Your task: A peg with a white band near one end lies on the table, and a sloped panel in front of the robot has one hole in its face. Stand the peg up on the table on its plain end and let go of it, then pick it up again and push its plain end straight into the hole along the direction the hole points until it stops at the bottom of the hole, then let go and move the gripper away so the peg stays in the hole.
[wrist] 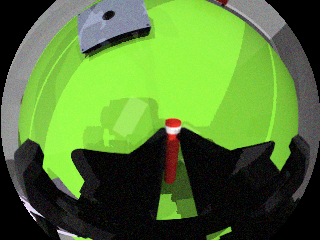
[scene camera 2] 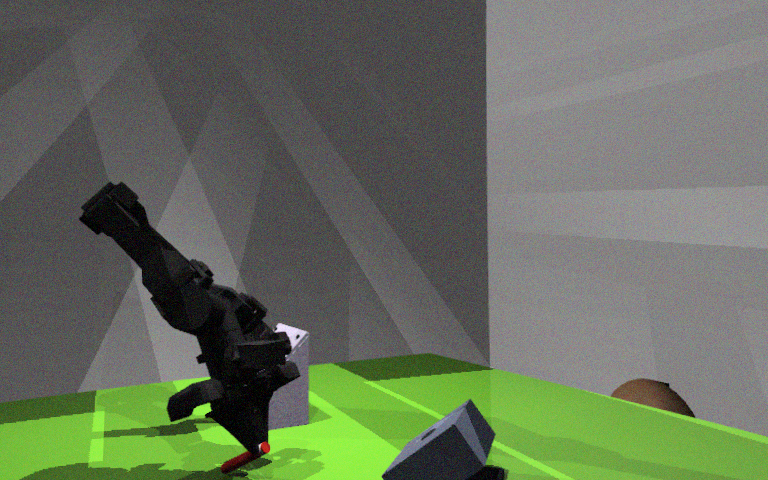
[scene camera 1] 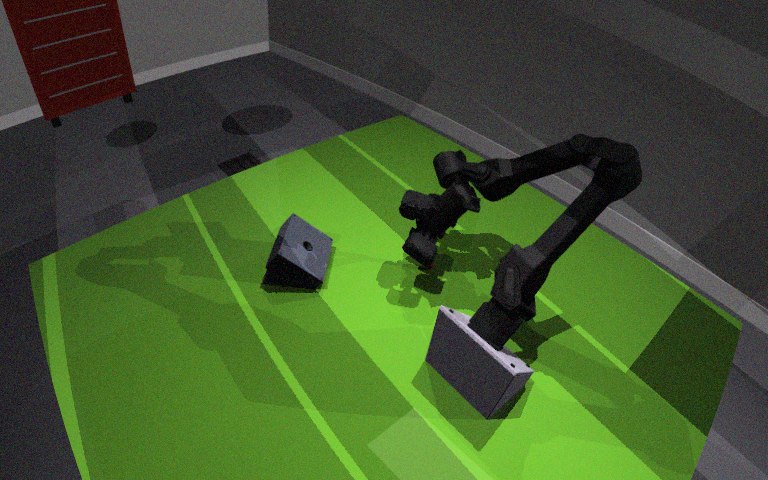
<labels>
gripper: wrist; scene camera 2; scene camera 1 407,248
same spot on gripper: (wrist: pixel 245 178) = (scene camera 2: pixel 241 393)
</labels>
